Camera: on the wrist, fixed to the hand. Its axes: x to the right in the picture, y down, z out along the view.
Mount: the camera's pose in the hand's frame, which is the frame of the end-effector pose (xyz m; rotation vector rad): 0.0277 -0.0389 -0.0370 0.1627 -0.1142 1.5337
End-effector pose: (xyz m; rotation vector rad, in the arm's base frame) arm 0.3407 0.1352 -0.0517 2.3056 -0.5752 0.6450
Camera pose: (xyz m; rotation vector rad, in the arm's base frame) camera 0.3732 0.1813 -0.0299 -1.6134 2.3999 -1.1814
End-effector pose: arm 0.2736 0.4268 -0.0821 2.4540 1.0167 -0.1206
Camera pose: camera 0.2632 0.4854 -0.0720 2.6183 -1.0619 0.1733
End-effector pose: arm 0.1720 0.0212 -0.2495 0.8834 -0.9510 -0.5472
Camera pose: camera 0.2167 -0.0056 -0.2800 0.0695 -1.4709 0.8101
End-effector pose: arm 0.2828 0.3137 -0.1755 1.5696 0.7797 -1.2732
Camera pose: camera 0.2688 0.3599 -0.2119 1.5496 -0.6283 -0.2335
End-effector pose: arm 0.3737 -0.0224 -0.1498 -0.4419 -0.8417 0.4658
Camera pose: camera 0.4272 -0.0456 -0.1339 -0.8720 -0.4175 1.9637
